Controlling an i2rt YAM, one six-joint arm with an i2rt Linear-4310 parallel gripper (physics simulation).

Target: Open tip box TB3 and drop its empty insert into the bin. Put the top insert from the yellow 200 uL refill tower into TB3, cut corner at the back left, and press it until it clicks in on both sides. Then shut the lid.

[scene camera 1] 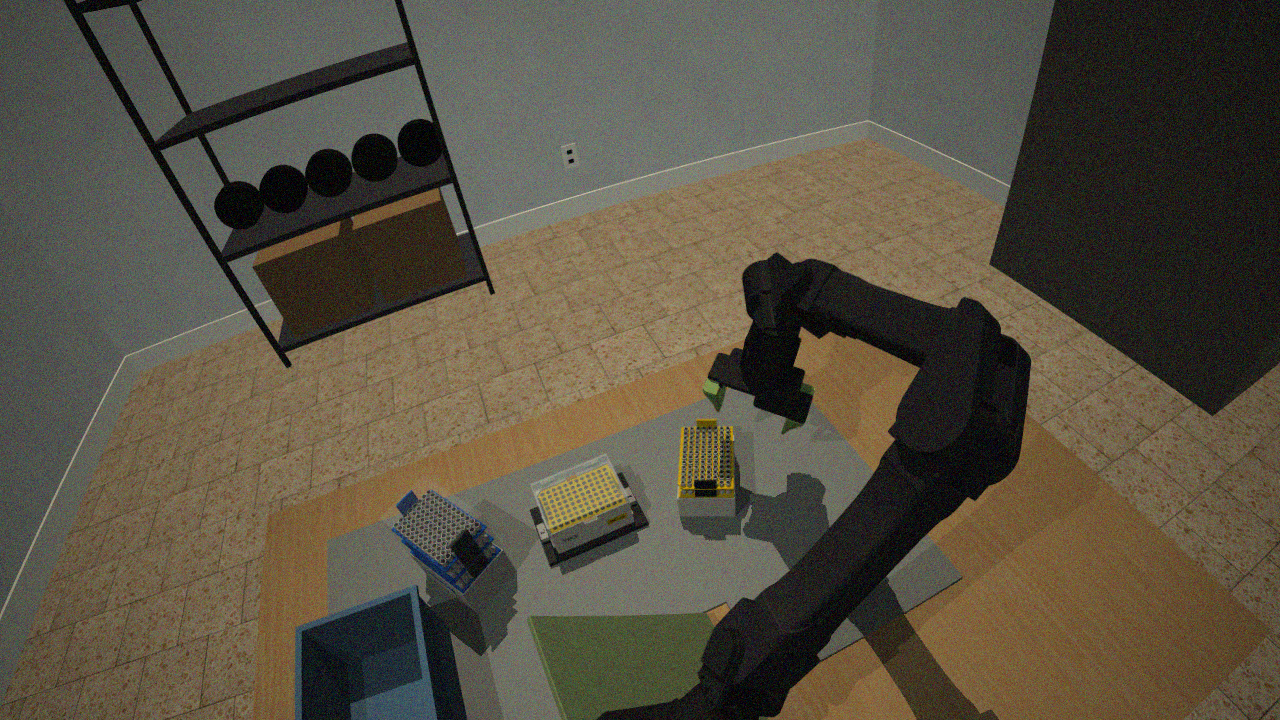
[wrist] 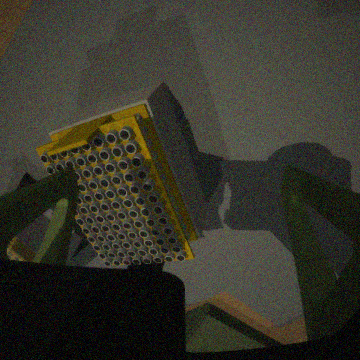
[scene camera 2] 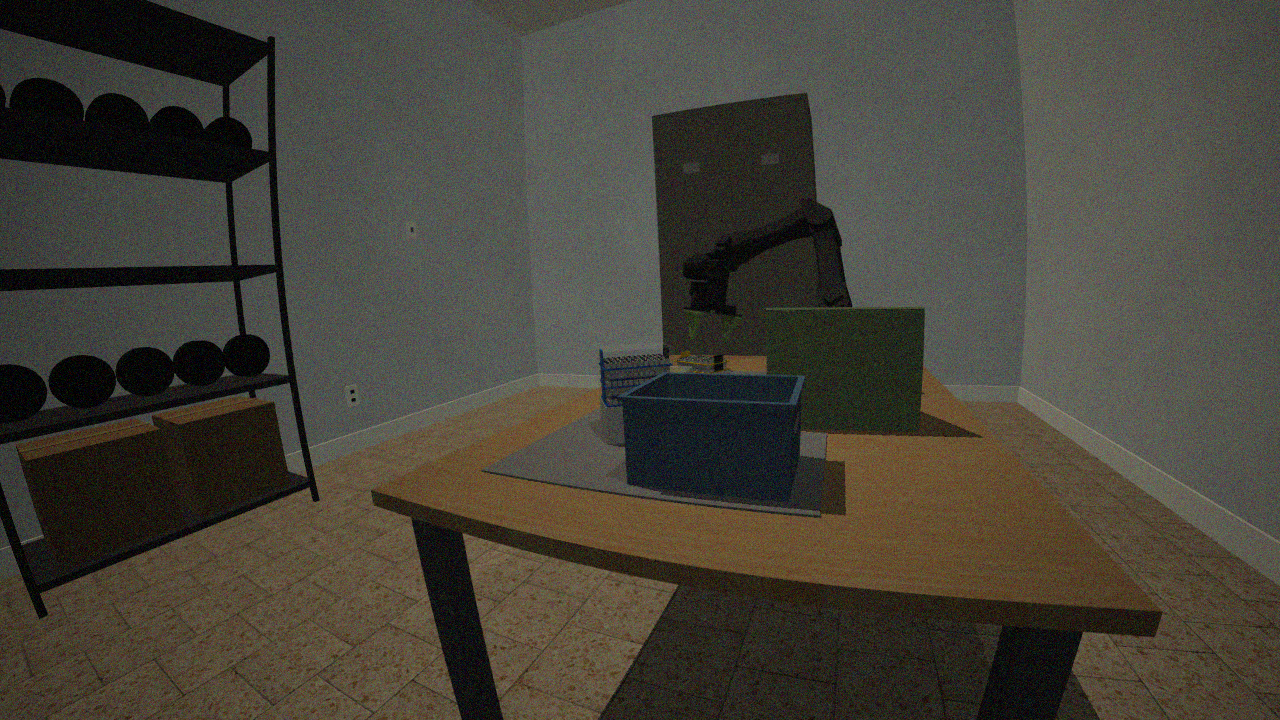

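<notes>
The yellow refill tower [scene camera 1: 707,456] [scene camera 2: 702,360] [wrist: 120,190] stands upright on the grey mat, its top insert full of round tip openings. A black tab shows at its front. The tip box [scene camera 1: 586,505] with a yellow insert sits in a dark holder left of the tower, with clear plastic around its top; I cannot read its label or tell whether its lid is shut. My gripper [scene camera 1: 751,416] [scene camera 2: 710,334] [wrist: 179,177] is open and empty, above and behind the tower's right side. The blue bin [scene camera 1: 444,667] [scene camera 2: 711,447] stands at the front left.
A blue refill tower [scene camera 1: 447,540] [scene camera 2: 632,380] stands between the bin and the tip box. A green panel [scene camera 1: 617,662] [scene camera 2: 850,367] [wrist: 215,332] stands at the mat's right side in the second scene view. The grey mat [scene camera 1: 626,591] [scene camera 2: 554,461] lies on the wooden table [scene camera 2: 966,528].
</notes>
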